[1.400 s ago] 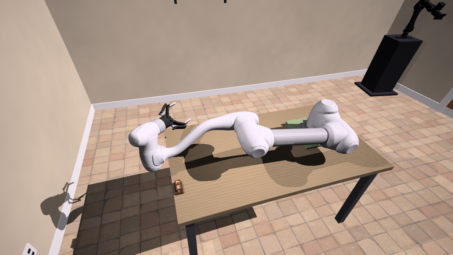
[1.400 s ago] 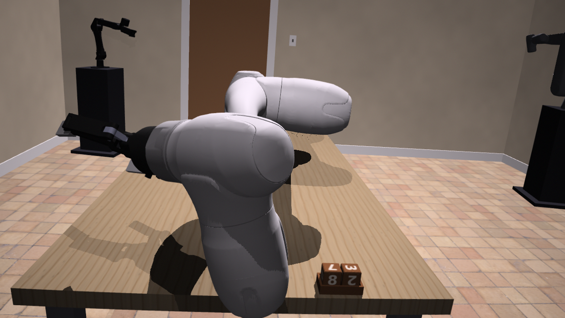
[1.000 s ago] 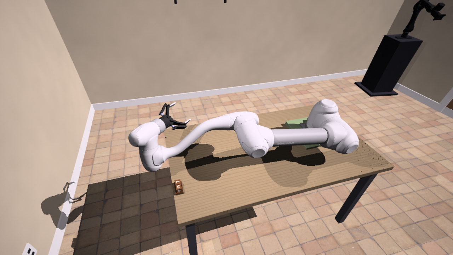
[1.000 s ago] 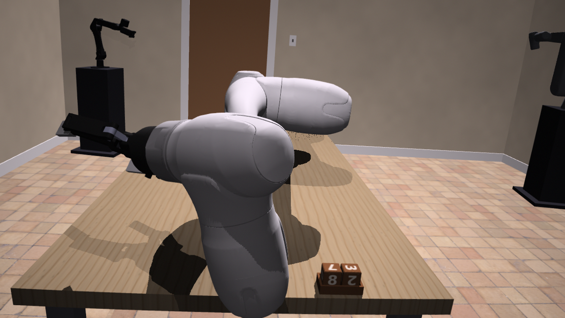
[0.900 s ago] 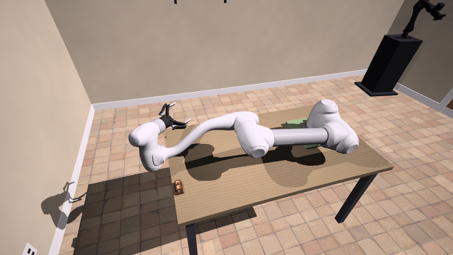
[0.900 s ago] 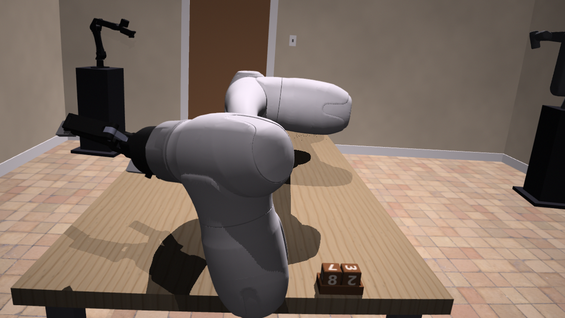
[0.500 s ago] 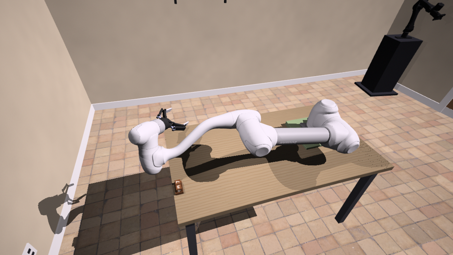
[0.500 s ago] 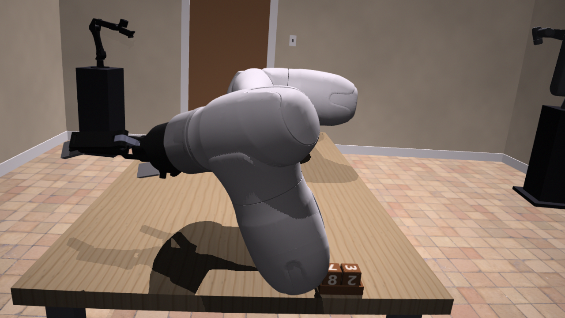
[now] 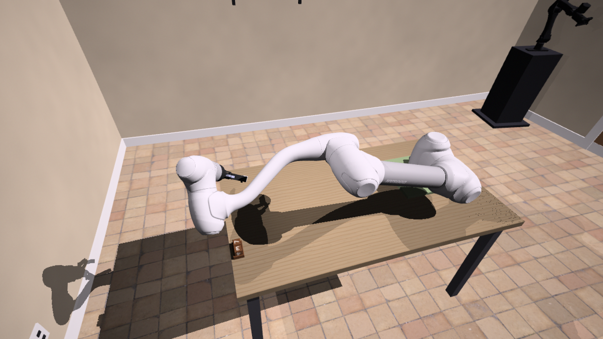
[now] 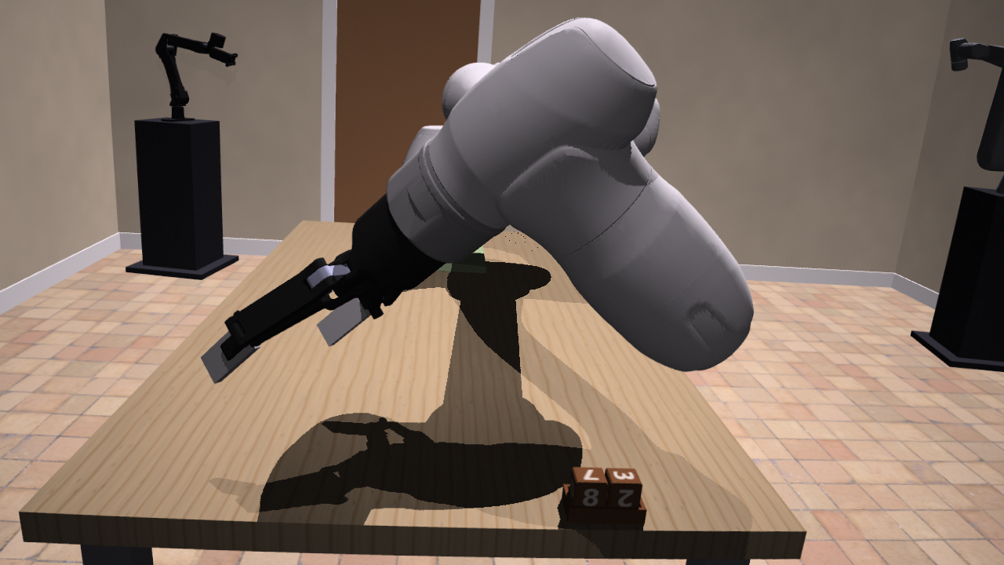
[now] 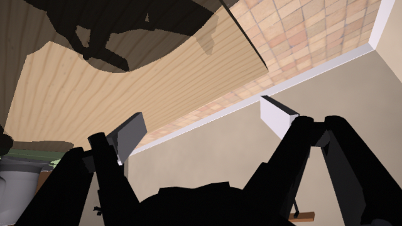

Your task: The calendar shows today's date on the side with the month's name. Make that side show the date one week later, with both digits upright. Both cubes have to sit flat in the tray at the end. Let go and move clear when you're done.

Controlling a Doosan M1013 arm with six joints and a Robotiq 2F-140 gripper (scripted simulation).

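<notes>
Right now my hand is 330 mm to the right of the brown tray, 140 mm above it and 30 mm past it.
</notes>
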